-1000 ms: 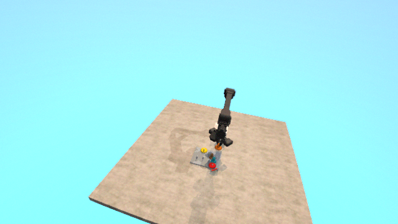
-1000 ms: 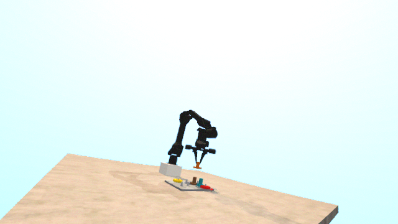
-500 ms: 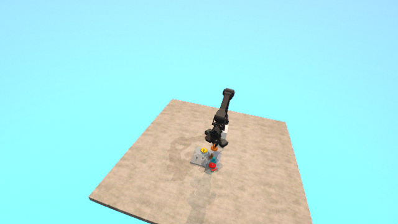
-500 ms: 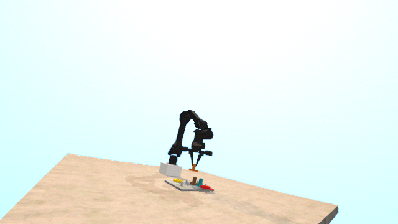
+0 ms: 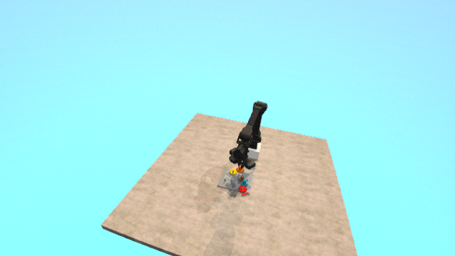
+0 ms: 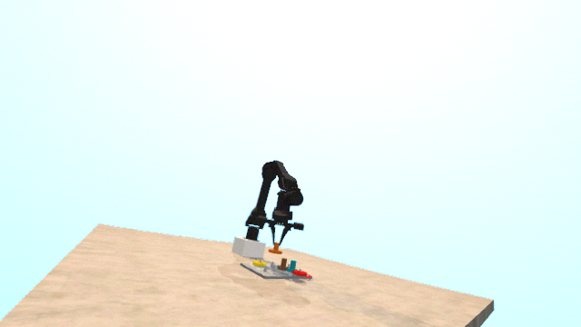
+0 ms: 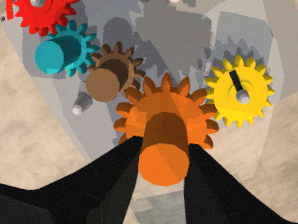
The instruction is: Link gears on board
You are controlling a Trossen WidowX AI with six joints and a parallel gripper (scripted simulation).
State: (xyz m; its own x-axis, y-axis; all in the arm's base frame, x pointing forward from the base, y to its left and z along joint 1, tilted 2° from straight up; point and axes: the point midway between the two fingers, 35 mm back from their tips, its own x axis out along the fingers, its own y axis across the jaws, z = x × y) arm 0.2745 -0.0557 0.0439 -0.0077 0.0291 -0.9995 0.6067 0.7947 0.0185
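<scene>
Now: the orange gear 1 cm below my gripper tip. Round my gripper tip: brown gear 3 cm ahead, 2 cm to the left, 6 cm below; yellow gear 2 cm behind, 5 cm to the right, 7 cm below; teal gear 6 cm ahead, 4 cm to the left, 6 cm below.
</scene>
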